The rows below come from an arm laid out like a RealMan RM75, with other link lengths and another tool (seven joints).
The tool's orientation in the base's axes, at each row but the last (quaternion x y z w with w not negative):
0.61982, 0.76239, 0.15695, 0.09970
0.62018, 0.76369, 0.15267, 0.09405
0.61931, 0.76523, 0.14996, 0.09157
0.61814, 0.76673, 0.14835, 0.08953
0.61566, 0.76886, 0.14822, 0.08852
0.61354, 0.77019, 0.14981, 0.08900
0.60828, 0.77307, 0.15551, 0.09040
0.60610, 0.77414, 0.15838, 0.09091
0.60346, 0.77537, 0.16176, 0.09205
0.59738, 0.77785, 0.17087, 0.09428
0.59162, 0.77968, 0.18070, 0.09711
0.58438, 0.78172, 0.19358, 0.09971
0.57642, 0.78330, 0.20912, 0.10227
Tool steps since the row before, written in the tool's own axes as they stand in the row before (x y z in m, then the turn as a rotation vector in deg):
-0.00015, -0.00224, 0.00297, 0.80, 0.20, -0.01
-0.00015, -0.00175, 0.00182, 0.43, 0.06, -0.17
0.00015, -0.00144, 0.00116, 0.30, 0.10, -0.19
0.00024, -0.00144, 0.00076, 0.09, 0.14, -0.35
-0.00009, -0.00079, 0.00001, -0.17, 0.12, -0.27
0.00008, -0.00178, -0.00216, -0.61, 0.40, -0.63
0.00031, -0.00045, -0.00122, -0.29, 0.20, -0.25
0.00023, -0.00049, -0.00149, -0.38, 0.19, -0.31
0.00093, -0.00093, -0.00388, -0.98, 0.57, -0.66
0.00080, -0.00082, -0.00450, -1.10, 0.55, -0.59
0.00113, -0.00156, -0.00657, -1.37, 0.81, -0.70
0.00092, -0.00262, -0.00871, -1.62, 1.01, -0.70
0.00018, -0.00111, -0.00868, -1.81, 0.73, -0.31
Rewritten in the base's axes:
-0.00099, -0.00021, -0.00358, 0.01, 0.82, 0.12
-0.00097, -0.00026, -0.00232, -0.09, 0.41, 0.20
-0.00098, 0.00001, -0.00158, -0.03, 0.29, 0.23
-0.00114, 0.00005, -0.00119, 0.00, 0.07, 0.38
-0.00070, -0.00024, -0.00028, 0.06, -0.17, 0.29
-0.00235, -0.00054, 0.00143, 0.31, -0.59, 0.70
-0.00089, 0.00005, 0.00100, 0.17, -0.27, 0.29
-0.00100, -0.00008, 0.00123, 0.16, -0.37, 0.34
-0.00239, 0.00015, 0.00332, 0.54, -0.91, 0.77
-0.00253, -0.00011, 0.00389, 0.58, -1.02, 0.69
-0.00410, -0.00038, 0.00547, 0.85, -1.24, 0.88
-0.00589, -0.00138, 0.00685, 1.10, -1.43, 0.94
-0.00449, -0.00193, 0.00726, 1.07, -1.60, 0.46

